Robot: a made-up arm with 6 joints. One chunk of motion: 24 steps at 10 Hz.
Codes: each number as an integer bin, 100 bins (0 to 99) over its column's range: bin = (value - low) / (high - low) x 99, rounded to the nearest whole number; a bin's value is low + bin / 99 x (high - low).
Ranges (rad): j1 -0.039..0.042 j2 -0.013..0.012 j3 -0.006..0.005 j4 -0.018..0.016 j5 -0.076..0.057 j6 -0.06..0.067
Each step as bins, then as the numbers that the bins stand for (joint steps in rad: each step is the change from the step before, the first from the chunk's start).
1 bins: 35 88 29 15 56 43
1 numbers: -0.01036 0.00922 -0.00278 -0.01285 -0.00077 -0.00484
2 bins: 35 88 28 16 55 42
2 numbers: -0.01036 0.00922 -0.00289 -0.01251 -0.00211 -0.00612
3 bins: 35 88 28 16 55 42
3 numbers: -0.01036 0.00922 -0.00289 -0.01251 -0.00211 -0.00612
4 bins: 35 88 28 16 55 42
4 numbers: -0.01036 0.00922 -0.00289 -0.01251 -0.00211 -0.00612
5 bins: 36 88 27 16 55 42
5 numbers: -0.00955 0.00922 -0.00300 -0.01251 -0.00211 -0.00612
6 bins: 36 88 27 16 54 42
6 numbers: -0.00955 0.00922 -0.00300 -0.01251 -0.00345 -0.00612
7 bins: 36 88 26 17 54 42
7 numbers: -0.00955 0.00922 -0.00311 -0.01216 -0.00345 -0.00612
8 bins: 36 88 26 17 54 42
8 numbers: -0.00955 0.00922 -0.00311 -0.01216 -0.00345 -0.00612
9 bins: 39 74 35 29 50 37
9 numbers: -0.00709 0.00569 -0.00211 -0.00804 -0.00883 -0.01254
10 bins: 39 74 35 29 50 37
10 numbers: -0.00709 0.00569 -0.00211 -0.00804 -0.00883 -0.01254
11 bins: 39 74 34 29 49 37
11 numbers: -0.00709 0.00569 -0.00222 -0.00804 -0.01017 -0.01254
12 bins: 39 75 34 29 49 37
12 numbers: -0.00709 0.00594 -0.00222 -0.00804 -0.01017 -0.01254
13 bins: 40 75 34 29 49 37
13 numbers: -0.00627 0.00594 -0.00222 -0.00804 -0.01017 -0.01254
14 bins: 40 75 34 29 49 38
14 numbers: -0.00627 0.00594 -0.00222 -0.00804 -0.01017 -0.01125
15 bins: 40 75 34 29 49 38
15 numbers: -0.00627 0.00594 -0.00222 -0.00804 -0.01017 -0.01125
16 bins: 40 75 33 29 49 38
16 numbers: -0.00627 0.00594 -0.00233 -0.00804 -0.01017 -0.01125
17 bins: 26 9 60 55 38 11
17 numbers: -0.01773 -0.01073 0.00067 0.00089 -0.02495 -0.04589
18 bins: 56 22 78 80 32 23
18 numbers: 0.00682 -0.00744 0.00267 0.00947 -0.03301 -0.03049
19 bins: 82 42 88 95 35 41
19 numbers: 0.02809 -0.00239 0.00378 0.01463 -0.02898 -0.00740
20 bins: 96 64 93 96 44 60
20 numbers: 0.03955 0.00316 0.00433 0.01497 -0.01689 0.01697
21 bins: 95 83 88 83 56 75
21 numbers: 0.03873 0.00796 0.00378 0.01051 -0.00077 0.03621
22 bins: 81 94 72 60 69 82
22 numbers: 0.02727 0.01074 0.00200 0.00261 0.01670 0.04519
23 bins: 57 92 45 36 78 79
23 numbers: 0.00764 0.01023 -0.00100 -0.00564 0.02879 0.04134
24 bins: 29 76 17 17 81 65
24 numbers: -0.01527 0.00619 -0.00411 -0.01216 0.03282 0.02338
